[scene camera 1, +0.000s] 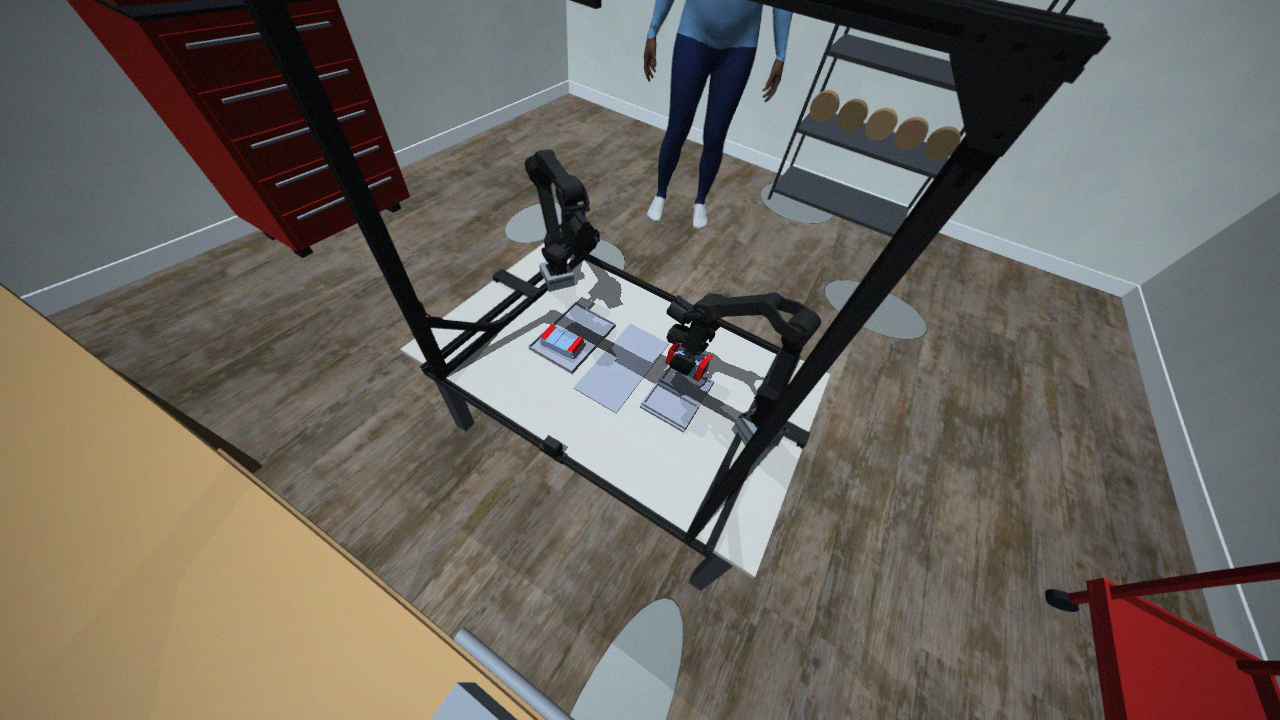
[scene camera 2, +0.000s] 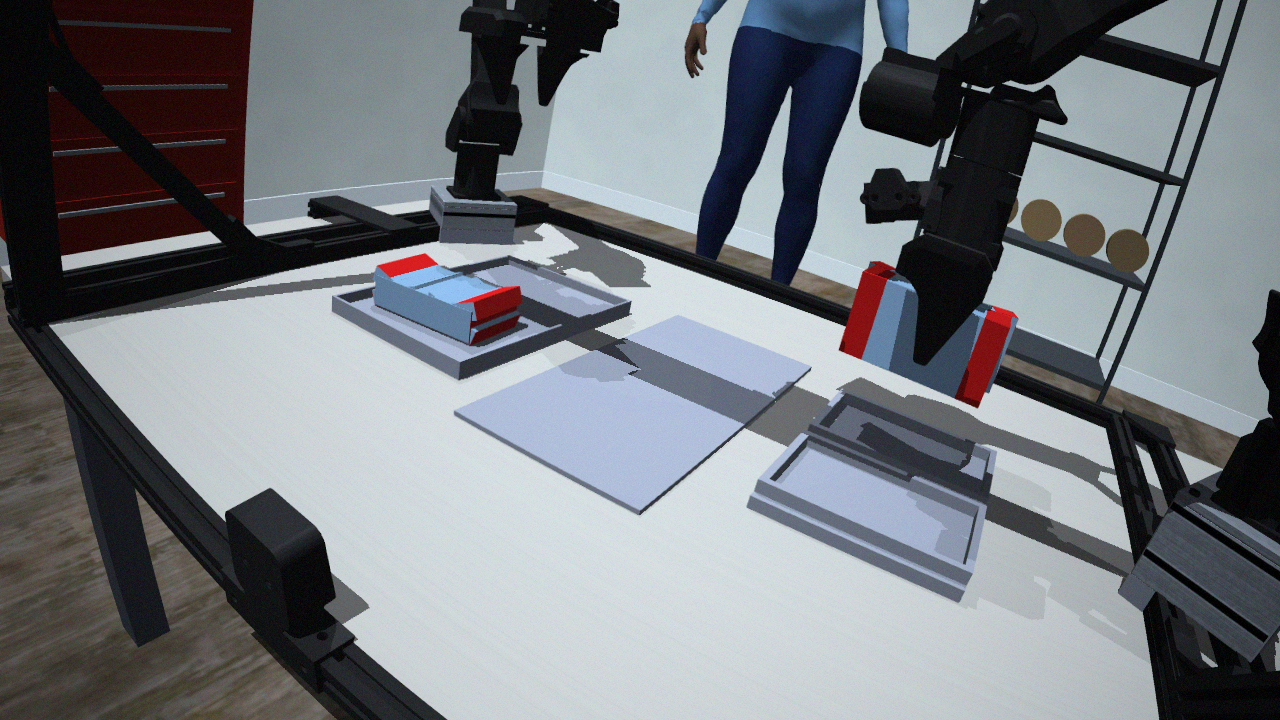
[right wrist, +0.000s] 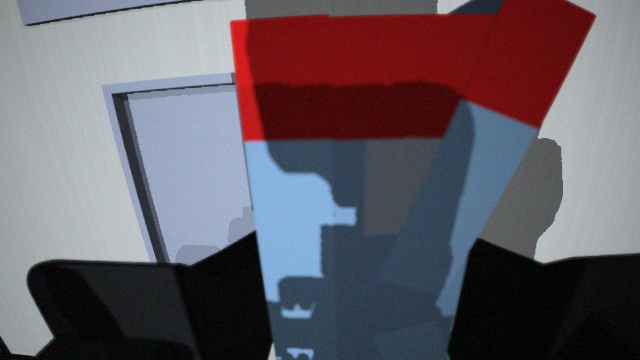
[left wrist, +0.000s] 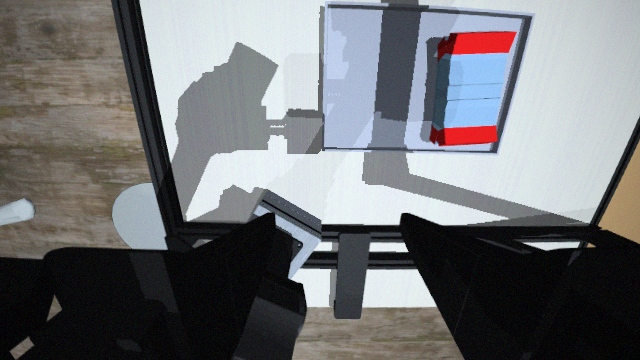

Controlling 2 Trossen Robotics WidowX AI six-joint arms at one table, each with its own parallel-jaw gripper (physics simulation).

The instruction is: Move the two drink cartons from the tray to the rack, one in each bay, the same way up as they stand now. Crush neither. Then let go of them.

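Where they show: left gripper, fingertip midpoint: (scene camera 1: 571,263) (scene camera 2: 522,105) (left wrist: 338,220); right gripper, fingertip midpoint: (scene camera 2: 924,355) (right wrist: 349,221); left arm's base, link origin: (scene camera 1: 556,268) (scene camera 2: 473,194) (left wrist: 273,248); right arm's base, link origin: (scene camera 2: 1262,516).
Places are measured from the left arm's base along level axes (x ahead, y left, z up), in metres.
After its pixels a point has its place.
Note:
One blue carton with red ends (scene camera 1: 561,338) {x 0.313, y -0.096, z -0.018 m} (scene camera 2: 429,291) {x 0.342, y -0.118, z -0.015 m} (left wrist: 475,75) {x 0.329, y -0.085, z -0.018 m} lies lengthwise in the tray (scene camera 2: 459,368) {x 0.434, y -0.107, z -0.045 m} (left wrist: 345,100) {x 0.223, y 0.025, z -0.050 m}, near one end. My right gripper (scene camera 2: 929,344) {x 0.601, y 0.210, z 0.037 m} (right wrist: 349,221) {x 0.601, y 0.210, z 0.037 m} is shut on the other blue-and-red carton (scene camera 2: 886,322) {x 0.583, y 0.173, z 0.057 m} (right wrist: 295,200) {x 0.581, y 0.181, z 0.089 m}, across its middle. It holds this carton in the air, above and behind the rack's far bay in scene camera 2, apart from the rack (scene camera 1: 671,407) {x 0.676, y 0.126, z -0.046 m} (scene camera 2: 859,541) {x 0.697, y 0.083, z -0.046 m}. Both rack bays hold no carton. My left gripper (scene camera 2: 523,100) {x 0.149, y 0.005, z 0.140 m} (left wrist: 338,220) {x 0.149, y 0.005, z 0.140 m} is open and empty, high above its arm's base. The held carton's underside is hidden.
A thin flat grey plate (scene camera 1: 611,380) (scene camera 2: 608,429) lies between tray and rack. Black frame rails (scene camera 2: 760,284) {x 0.223, y 0.336, z -0.041 m} edge the table, and a small black block (scene camera 2: 281,564) {x 0.688, y -0.248, z -0.006 m} sits on the near rail. A person (scene camera 1: 711,89) (scene camera 2: 796,116) stands behind the table.

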